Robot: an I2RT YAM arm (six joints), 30 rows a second.
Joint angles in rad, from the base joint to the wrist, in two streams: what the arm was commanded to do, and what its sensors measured. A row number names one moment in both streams.
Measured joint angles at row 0:
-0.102, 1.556, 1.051, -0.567, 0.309, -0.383
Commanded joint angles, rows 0 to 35:
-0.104, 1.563, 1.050, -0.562, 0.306, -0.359
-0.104, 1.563, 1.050, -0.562, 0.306, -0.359
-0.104, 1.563, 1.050, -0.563, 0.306, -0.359
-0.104, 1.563, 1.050, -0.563, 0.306, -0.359
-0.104, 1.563, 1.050, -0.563, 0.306, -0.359
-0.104, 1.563, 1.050, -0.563, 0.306, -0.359
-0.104, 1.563, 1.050, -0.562, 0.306, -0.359
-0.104, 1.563, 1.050, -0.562, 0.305, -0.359
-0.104, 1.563, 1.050, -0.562, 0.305, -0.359
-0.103, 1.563, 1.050, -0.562, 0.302, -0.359
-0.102, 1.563, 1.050, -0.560, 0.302, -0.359
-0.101, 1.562, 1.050, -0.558, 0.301, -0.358
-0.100, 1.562, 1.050, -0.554, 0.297, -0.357
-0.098, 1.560, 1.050, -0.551, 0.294, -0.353
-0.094, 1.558, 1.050, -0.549, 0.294, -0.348
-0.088, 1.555, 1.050, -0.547, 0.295, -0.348
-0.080, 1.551, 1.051, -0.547, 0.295, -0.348
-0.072, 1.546, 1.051, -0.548, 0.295, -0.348
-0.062, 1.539, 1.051, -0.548, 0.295, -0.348
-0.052, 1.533, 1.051, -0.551, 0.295, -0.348
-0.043, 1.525, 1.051, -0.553, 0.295, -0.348
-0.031, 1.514, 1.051, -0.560, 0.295, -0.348
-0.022, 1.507, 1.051, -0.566, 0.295, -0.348
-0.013, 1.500, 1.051, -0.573, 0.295, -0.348
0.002, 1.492, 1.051, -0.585, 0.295, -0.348
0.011, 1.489, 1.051, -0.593, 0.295, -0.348
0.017, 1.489, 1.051, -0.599, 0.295, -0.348
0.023, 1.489, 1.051, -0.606, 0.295, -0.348
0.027, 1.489, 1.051, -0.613, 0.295, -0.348
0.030, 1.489, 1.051, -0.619, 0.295, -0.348
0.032, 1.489, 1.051, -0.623, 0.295, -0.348
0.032, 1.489, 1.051, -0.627, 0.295, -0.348
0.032, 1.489, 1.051, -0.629, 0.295, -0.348
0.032, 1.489, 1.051, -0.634, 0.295, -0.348
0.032, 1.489, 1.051, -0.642, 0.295, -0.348
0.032, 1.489, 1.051, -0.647, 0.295, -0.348
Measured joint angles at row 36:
0.025, 1.501, 1.051, -0.632, 0.311, -0.362
